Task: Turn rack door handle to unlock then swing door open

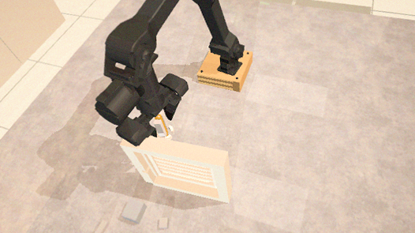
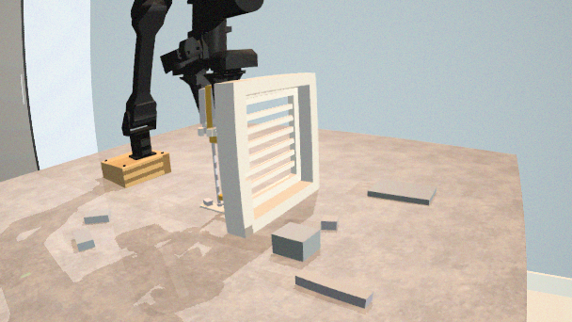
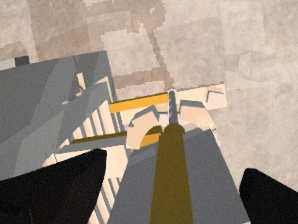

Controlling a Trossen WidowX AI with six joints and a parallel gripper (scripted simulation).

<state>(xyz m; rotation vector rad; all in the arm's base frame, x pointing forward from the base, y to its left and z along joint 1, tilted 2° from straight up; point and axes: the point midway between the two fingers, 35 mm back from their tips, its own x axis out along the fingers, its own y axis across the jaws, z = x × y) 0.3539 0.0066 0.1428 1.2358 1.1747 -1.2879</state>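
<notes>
The upright handle lies 10 mm to the left of my gripper tip and 30 mm below it. Also, from my gripper tip: flat slab (200 mm ahead, 270 mm to the left, 160 mm below); then long bar (290 mm ahead, 50 mm to the right, 160 mm below).
</notes>
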